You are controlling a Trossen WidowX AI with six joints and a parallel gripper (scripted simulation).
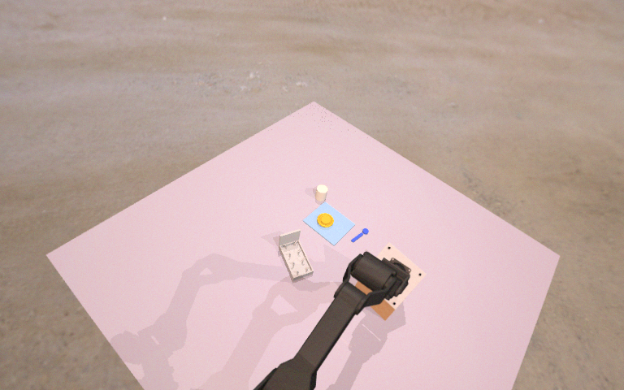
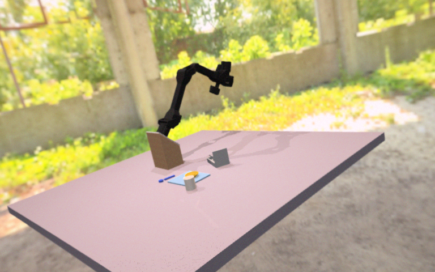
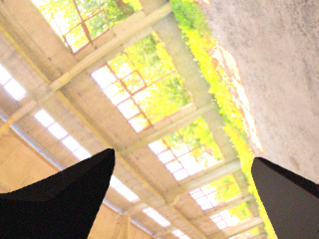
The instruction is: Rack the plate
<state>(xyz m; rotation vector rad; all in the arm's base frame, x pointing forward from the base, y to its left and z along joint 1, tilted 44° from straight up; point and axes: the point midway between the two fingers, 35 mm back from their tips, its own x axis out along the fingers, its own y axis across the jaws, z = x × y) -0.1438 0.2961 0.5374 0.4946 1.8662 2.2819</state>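
The yellow-orange plate is 47 cm ahead of my gripper tip, 69 cm to the right of it and 34 cm below it. From my gripper tip the other things lie so: blue spoon: 34 cm ahead, 74 cm to the right, 35 cm below; light blue mat: 46 cm ahead, 70 cm to the right, 35 cm below; grey dish rack: 44 cm ahead, 49 cm to the right, 33 cm below.
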